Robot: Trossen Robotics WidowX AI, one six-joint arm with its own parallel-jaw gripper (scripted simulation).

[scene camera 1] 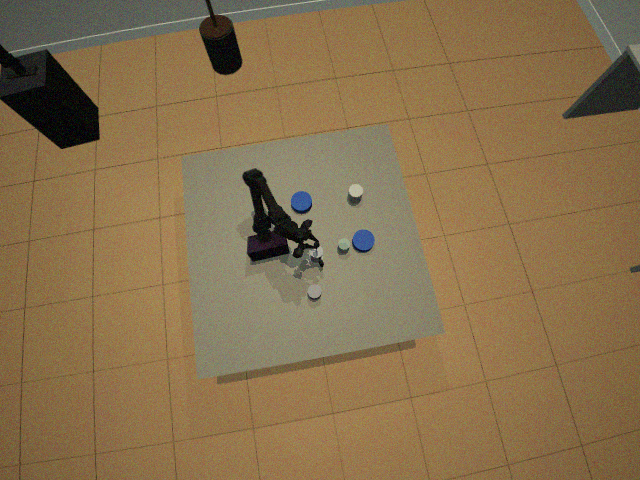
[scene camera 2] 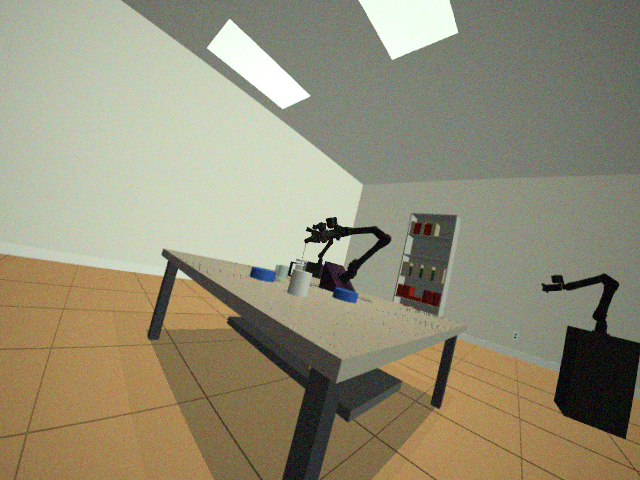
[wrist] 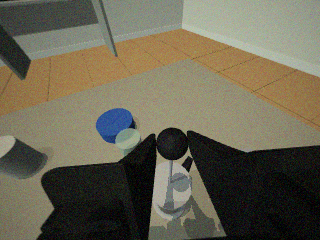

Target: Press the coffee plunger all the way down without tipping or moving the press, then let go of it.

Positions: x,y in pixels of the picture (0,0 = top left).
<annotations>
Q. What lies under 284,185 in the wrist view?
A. The gripper.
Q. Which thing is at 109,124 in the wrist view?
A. A blue dish.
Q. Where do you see a coffee plunger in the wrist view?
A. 172,144
</annotations>
